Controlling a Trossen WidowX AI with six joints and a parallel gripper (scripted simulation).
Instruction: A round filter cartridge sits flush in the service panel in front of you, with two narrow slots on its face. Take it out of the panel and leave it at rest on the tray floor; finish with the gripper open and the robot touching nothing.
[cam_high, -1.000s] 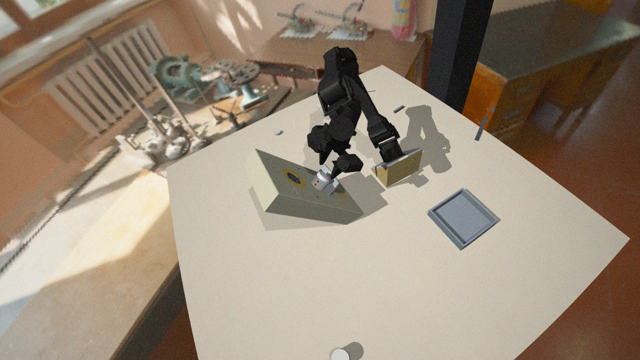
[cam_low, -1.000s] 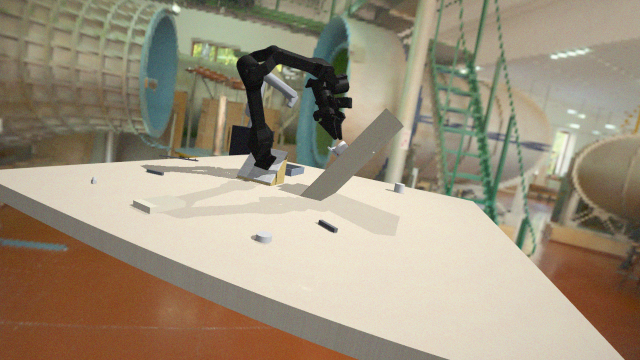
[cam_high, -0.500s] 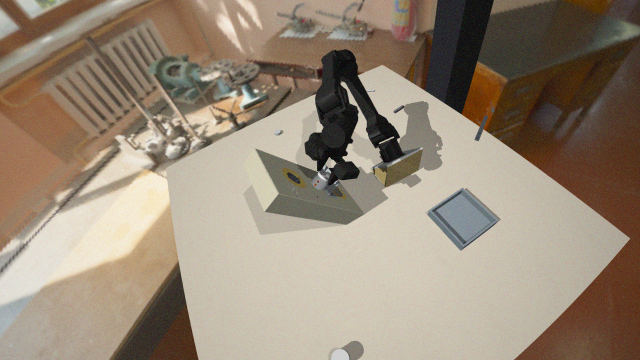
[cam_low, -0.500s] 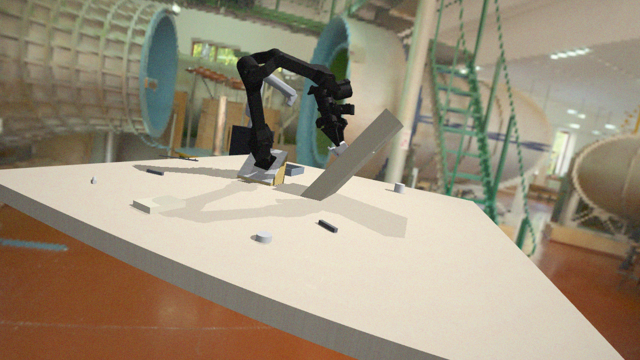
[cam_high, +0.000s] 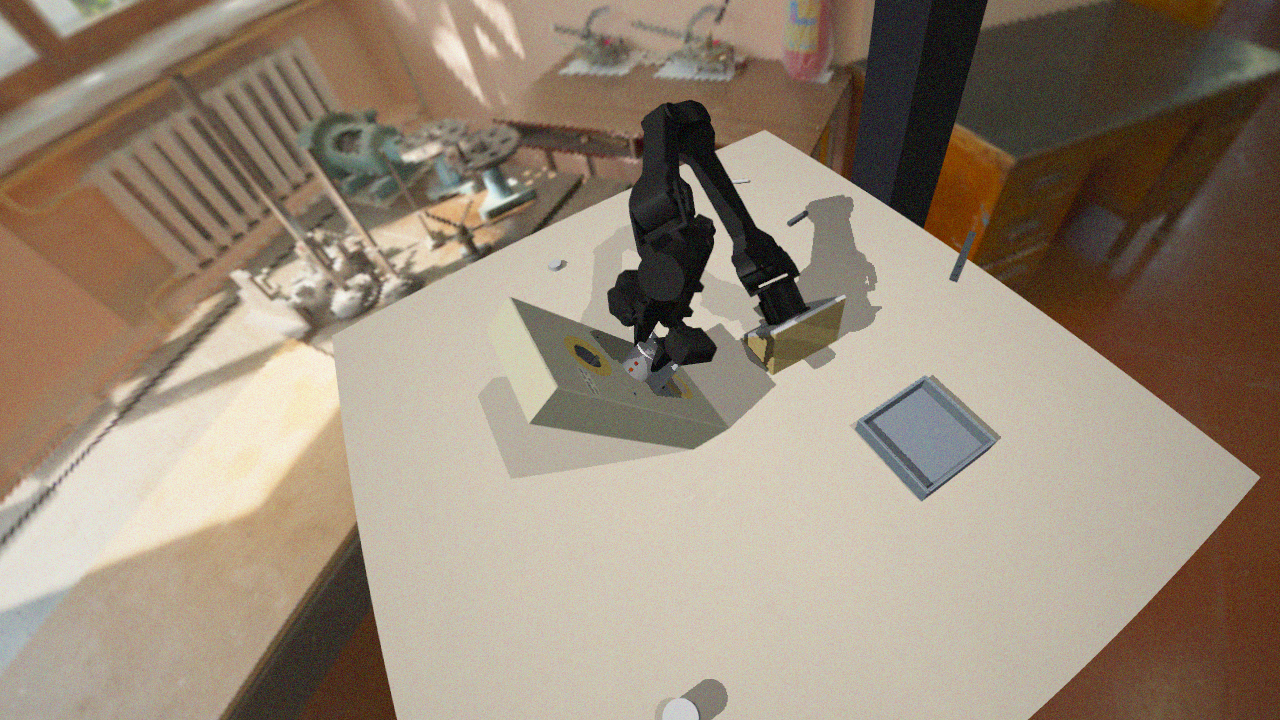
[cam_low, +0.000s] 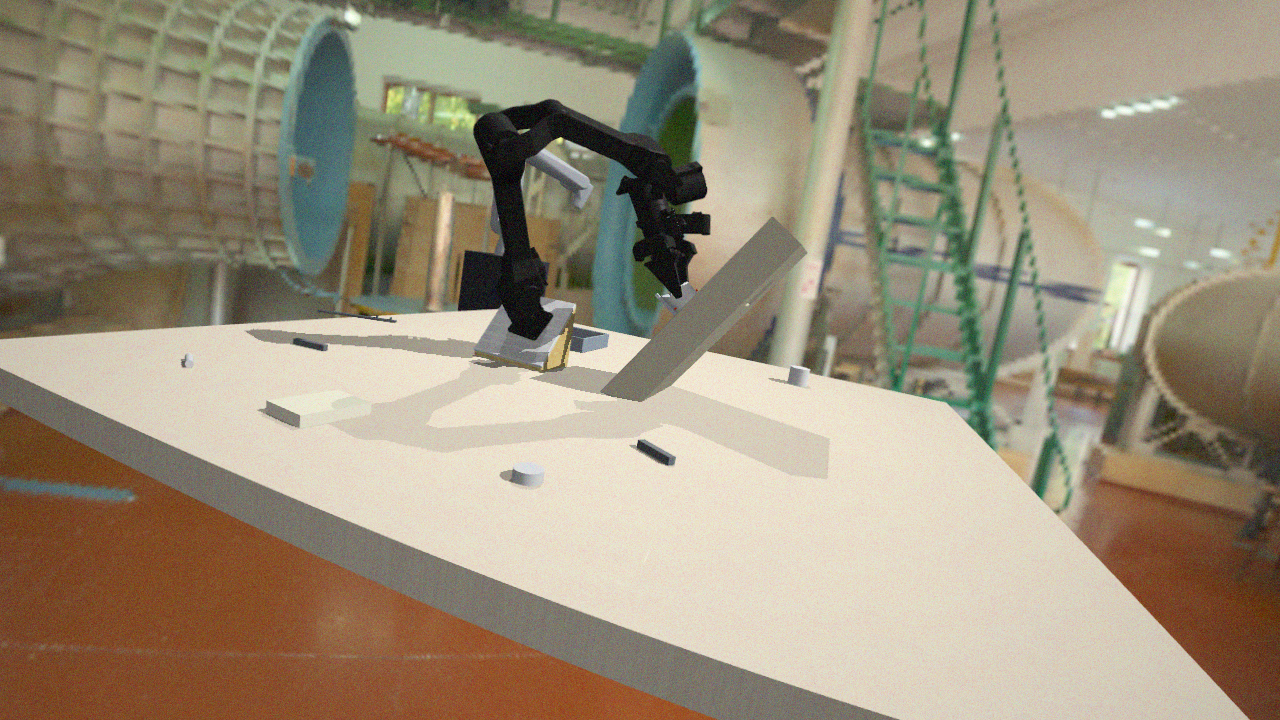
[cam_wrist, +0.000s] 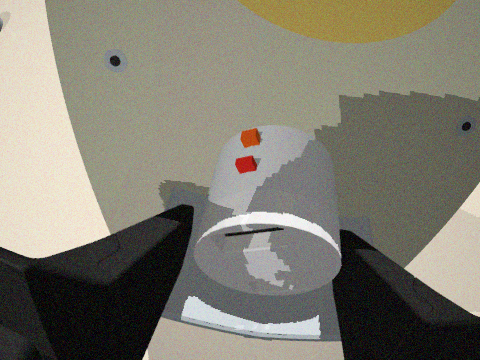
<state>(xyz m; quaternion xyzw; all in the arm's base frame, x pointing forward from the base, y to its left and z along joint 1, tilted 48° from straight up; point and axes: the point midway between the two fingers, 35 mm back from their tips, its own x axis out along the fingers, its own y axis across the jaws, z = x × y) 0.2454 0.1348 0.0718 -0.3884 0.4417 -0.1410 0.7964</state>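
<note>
Right now the grey service panel is 40 mm ahead of my gripper tip and 20 mm below it. Also, from my gripper tip: round filter cartridge right at my gripper tip; grey tray 360 mm behind, 240 mm to the left, 160 mm below; flat cream block 200 mm behind, 520 mm to the right, 160 mm below.
</note>
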